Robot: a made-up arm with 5 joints.
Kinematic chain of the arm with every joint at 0, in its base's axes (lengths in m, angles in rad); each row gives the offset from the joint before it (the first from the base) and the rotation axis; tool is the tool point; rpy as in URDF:
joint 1: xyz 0 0 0.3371 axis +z
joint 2: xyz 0 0 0 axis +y
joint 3: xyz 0.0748 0 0.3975 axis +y
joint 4: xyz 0.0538 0 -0.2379 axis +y
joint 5: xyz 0.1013 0 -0.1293 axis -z
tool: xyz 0 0 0 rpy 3.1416 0 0
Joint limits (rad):
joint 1: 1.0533..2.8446
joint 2: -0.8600..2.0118
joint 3: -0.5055..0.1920
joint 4: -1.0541..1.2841
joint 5: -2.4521..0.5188
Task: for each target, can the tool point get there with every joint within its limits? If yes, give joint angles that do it. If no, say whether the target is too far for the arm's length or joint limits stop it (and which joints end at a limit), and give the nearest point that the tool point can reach.
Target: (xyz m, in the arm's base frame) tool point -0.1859 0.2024 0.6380
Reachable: yes | joints 2.3136 -0.3278 -0.2846 -0.6954 -0.5573
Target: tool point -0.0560 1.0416 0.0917
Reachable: no: too far | nearest point -0.0253 0.4706 0.2262 | short by 0.587 m
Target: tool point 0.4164 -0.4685 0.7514
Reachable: no: joint limits stop it (at a limit: joint 1, joint 2, joint 3, joint 4) | nearest point 0.0004 0.0007 0.8213 | short by 0.631 m
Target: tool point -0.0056 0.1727 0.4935
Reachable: yes | joints 1.6033 -0.6387 -0.1015 0.2609 -0.7942
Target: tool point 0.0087 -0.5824 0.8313
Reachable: no: joint limits stop it (at a limit: joint 1, joint 2, joint 3, joint 4) | nearest point -0.0008 0.0003 0.8213 | short by 0.583 m
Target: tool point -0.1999 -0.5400 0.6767
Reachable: no: joint limits stop it (at a limit: joint 1, joint 2, joint 4) | nearest point -0.0484 0.0148 0.6781 | short by 0.575 m
